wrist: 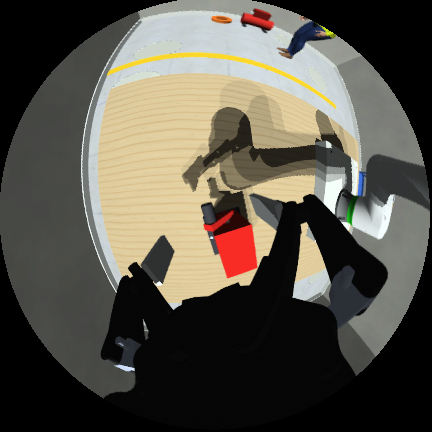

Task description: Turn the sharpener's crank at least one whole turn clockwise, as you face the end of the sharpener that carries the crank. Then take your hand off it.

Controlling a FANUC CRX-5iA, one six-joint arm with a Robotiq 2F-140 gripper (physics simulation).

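Frame: origin at the arm's base, x ahead, y left, z up, level; centimetres.
Seen in the pictures: gripper, fingertip midpoint: [209, 224]; arm's base, link origin: [341, 205].
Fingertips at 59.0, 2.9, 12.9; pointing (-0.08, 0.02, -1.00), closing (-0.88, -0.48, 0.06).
Pixels of each thing's top centre, then the offset from my fingertips to it, as dx, dy, dz. "pt": a spot on its surface instead. Level surfaces: height alone.
- red sharpener, surface spot: [237, 251] pt -6.8, +7.7, -5.1
- dark handle knob, top centre: [208, 214] -0.6, +0.2, -5.7
- wooden table, surface height: dz -17.9
The red sharpener [237, 251] stands on the wooden table, a little below the middle of the wrist view. Its crank shows at its left end, with a dark handle knob [208, 213] at the upper left and a grey part beside the red body. My gripper [209, 224] is wide open and empty. One finger pad is to the left of the sharpener and the other to its upper right, both apart from the crank. How far the pads are above the sharpener I cannot tell. The sharpener's lower end is near the dark gripper body in view.
The wooden table [150, 140] carries the arm's shadow. The robot's white and grey arm base [372, 215] is at the right. Beyond a yellow floor line [195, 54] are an orange ring [221, 19], a red machine [257, 21] and a person in blue [302, 39].
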